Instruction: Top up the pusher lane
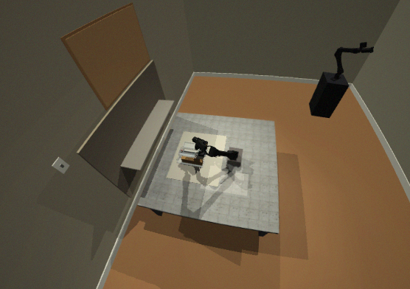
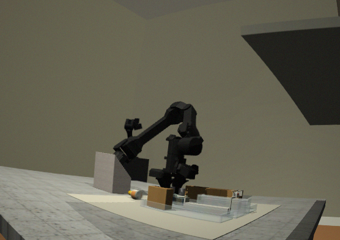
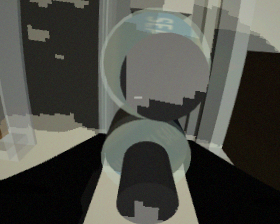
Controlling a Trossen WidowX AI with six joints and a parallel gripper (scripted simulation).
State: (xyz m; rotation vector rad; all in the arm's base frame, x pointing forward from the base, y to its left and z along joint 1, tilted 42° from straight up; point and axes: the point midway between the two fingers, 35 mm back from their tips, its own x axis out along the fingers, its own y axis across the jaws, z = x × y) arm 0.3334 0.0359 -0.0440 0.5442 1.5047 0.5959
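Now: gripper tip 6 cm short of the cream mat, 3 cm to the right of it and 3 cm above it. Round my gripper tip: clear pusher lane unit 15 cm ahead, 3 cm to the left, 1 cm below; wall shelf 51 cm ahead, 34 cm above, 6 cm to the left.
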